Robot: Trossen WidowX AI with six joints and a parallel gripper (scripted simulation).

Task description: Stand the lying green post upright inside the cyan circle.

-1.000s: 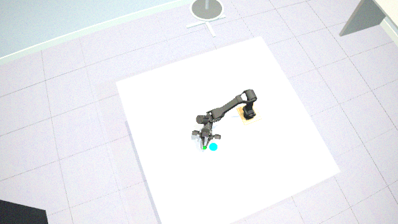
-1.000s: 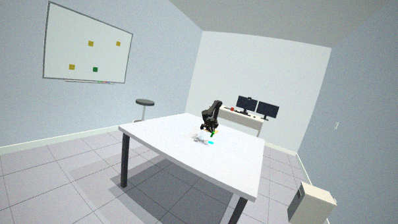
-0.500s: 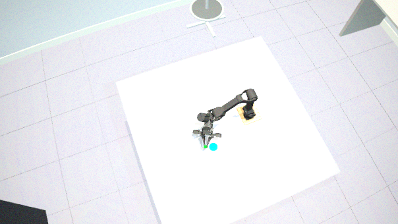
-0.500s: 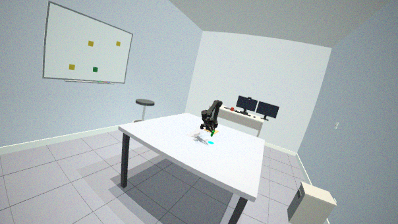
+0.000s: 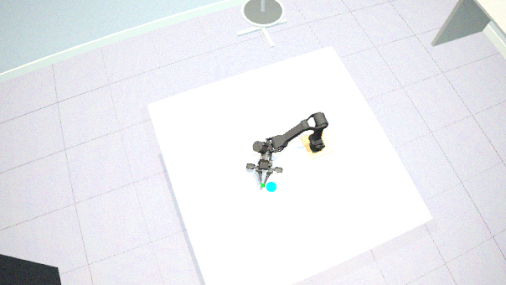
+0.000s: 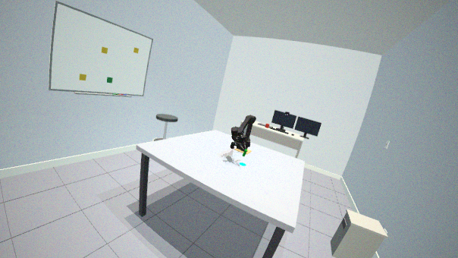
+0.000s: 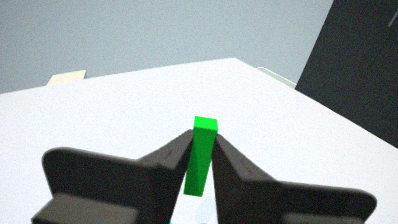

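Now: gripper tip 60 mm past the cyan circle, 10 mm to the left of it and 150 mm above it. Also, from my gripper tip: green post 20 mm below.
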